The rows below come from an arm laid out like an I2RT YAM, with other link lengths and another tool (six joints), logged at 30 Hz.
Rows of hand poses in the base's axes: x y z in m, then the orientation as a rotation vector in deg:
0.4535 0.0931 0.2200 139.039 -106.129 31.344
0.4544 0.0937 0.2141 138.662 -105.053 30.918
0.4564 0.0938 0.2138 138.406 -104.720 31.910
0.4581 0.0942 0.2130 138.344 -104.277 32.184
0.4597 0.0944 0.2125 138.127 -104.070 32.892
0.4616 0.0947 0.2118 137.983 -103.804 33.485
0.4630 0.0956 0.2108 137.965 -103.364 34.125
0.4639 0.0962 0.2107 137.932 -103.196 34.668
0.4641 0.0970 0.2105 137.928 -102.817 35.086
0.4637 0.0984 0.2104 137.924 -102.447 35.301
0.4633 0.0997 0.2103 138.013 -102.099 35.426
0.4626 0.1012 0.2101 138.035 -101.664 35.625
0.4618 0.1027 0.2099 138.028 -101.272 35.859
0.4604 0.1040 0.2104 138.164 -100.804 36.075
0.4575 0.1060 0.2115 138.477 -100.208 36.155
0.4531 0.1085 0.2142 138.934 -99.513 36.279
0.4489 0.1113 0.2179 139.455 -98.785 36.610
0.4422 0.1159 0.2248 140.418 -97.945 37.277
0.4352 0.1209 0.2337 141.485 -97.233 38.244
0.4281 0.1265 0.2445 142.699 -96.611 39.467
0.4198 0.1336 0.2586 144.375 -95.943 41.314
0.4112 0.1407 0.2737 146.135 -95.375 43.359
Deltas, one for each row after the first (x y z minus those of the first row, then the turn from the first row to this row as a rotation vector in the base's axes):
0.0009 0.0006 -0.0059 -0.744 0.783 0.218
0.0029 0.0007 -0.0062 -1.342 0.386 0.263
0.0046 0.0011 -0.0070 -1.702 0.399 0.423
0.0062 0.0013 -0.0075 -2.129 0.111 0.425
0.0081 0.0016 -0.0082 -2.515 -0.111 0.486
0.0095 0.0025 -0.0092 -2.932 -0.346 0.686
0.0104 0.0031 -0.0093 -3.177 -0.614 0.763
0.0106 0.0039 -0.0095 -3.495 -0.740 0.936
0.0102 0.0053 -0.0096 -3.760 -0.744 1.097
0.0098 0.0066 -0.0097 -3.932 -0.731 1.293
0.0091 0.0081 -0.0099 -4.212 -0.711 1.495
0.0083 0.0096 -0.0101 -4.494 -0.720 1.666
0.0069 0.0109 -0.0096 -4.724 -0.741 1.942
0.0040 0.0129 -0.0085 -4.882 -0.692 2.359
-0.0004 0.0154 -0.0058 -5.012 -0.689 2.895
-0.0046 0.0182 -0.0021 -5.164 -0.830 3.487
-0.0113 0.0228 0.0048 -5.163 -1.302 4.369
-0.0183 0.0278 0.0137 -5.080 -2.047 5.260
-0.0254 0.0334 0.0245 -4.891 -3.040 6.193
-0.0337 0.0405 0.0386 -4.532 -4.579 7.397
-0.0423 0.0476 0.0537 -4.067 -6.309 8.597

